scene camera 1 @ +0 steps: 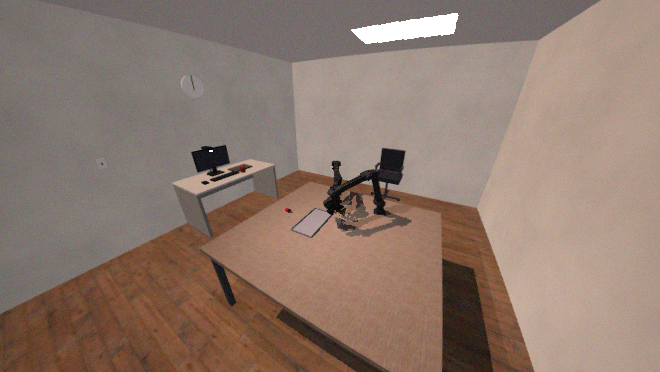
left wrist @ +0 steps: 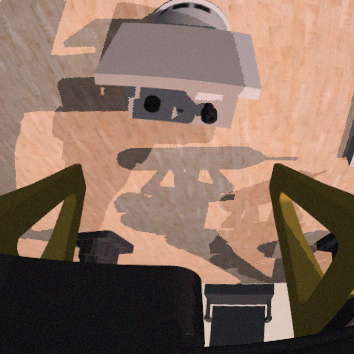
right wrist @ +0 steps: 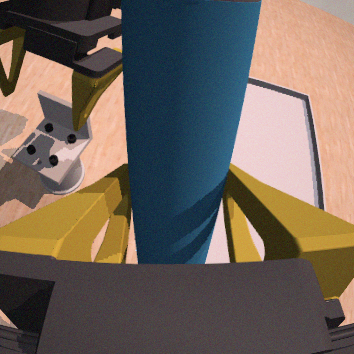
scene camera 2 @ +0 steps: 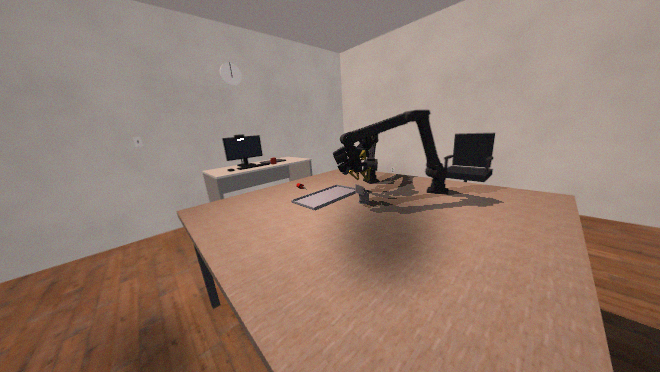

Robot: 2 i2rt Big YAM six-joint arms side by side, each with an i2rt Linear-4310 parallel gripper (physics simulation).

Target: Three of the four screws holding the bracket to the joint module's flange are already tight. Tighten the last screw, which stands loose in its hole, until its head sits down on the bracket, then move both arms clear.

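Frame: origin at the left arm's base, x ahead, y left, z up, level; metres.
Where they show: left gripper, fingertip midpoint: point(scene camera 1: 340, 214) point(left wrist: 177, 174) point(right wrist: 40, 109) point(scene camera 2: 363, 180); right gripper, fingertip midpoint: point(right wrist: 176, 174); left arm's base at its link origin: point(scene camera 1: 379, 212) point(left wrist: 101, 239) point(scene camera 2: 437, 191); right arm's base at its link origin: point(scene camera 2: 370, 181).
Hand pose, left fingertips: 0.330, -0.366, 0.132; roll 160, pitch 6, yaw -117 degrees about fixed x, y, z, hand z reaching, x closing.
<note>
Each offset is from my left fingertips to the top centre of the thing, as dx, dy, dz. "spot": to the spot under its first point.
The grey bracket point(left wrist: 170, 55) point(right wrist: 60, 112) sits on the pale round joint module {+0.003, +0.003, -0.068} point(left wrist: 220, 15) point(right wrist: 67, 185). Four black screw heads show on it in the right wrist view. In the left wrist view, one screw {-0.021, -0.004, -0.055} point(left wrist: 209, 114) looks taller than the other visible screw {-0.004, +0.027, -0.060} point(left wrist: 152, 104); the bracket's upright plate hides the rest. My left gripper point(left wrist: 177, 174) point(right wrist: 40, 109) is open and empty, near and above the bracket. My right gripper point(right wrist: 176, 174) is shut on a blue screwdriver handle {spot: -0.133, -0.099, +0.152} point(right wrist: 185, 100), held apart from the bracket; the driver's tip is out of view.
A pale tray with a dark rim {-0.016, -0.263, -0.116} point(scene camera 1: 301, 233) point(scene camera 2: 303, 205) point(right wrist: 315, 150) lies beside the module. A small red-handled tool {-0.116, -0.557, -0.098} point(scene camera 1: 288, 210) point(scene camera 2: 300, 185) lies on the table beyond the tray. Both arms are close together above the module.
</note>
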